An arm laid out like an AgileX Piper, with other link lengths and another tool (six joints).
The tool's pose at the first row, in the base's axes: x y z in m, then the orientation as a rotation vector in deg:
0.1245, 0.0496, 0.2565, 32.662, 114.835, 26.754
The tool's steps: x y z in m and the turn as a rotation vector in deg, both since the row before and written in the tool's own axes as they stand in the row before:
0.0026, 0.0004, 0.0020, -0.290, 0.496, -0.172
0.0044, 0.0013, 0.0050, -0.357, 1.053, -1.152
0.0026, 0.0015, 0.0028, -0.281, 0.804, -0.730
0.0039, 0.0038, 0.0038, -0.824, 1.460, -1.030
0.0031, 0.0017, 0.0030, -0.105, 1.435, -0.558
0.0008, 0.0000, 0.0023, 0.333, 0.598, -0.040
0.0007, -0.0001, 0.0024, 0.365, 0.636, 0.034
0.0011, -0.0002, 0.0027, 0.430, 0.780, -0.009
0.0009, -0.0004, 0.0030, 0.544, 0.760, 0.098
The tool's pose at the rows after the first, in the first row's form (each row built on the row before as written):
0.1252, 0.0516, 0.2540, 32.241, 115.243, 27.117
0.1279, 0.0556, 0.2493, 30.688, 116.342, 27.155
0.1294, 0.0586, 0.2469, 29.645, 117.143, 27.280
0.1315, 0.0643, 0.2443, 27.857, 118.429, 27.995
0.1328, 0.0678, 0.2415, 26.981, 119.849, 28.251
0.1343, 0.0686, 0.2398, 27.037, 120.539, 28.083
0.1359, 0.0693, 0.2380, 27.185, 121.266, 27.935
0.1375, 0.0701, 0.2357, 27.301, 122.158, 27.741
0.1394, 0.0707, 0.2333, 27.601, 123.054, 27.479

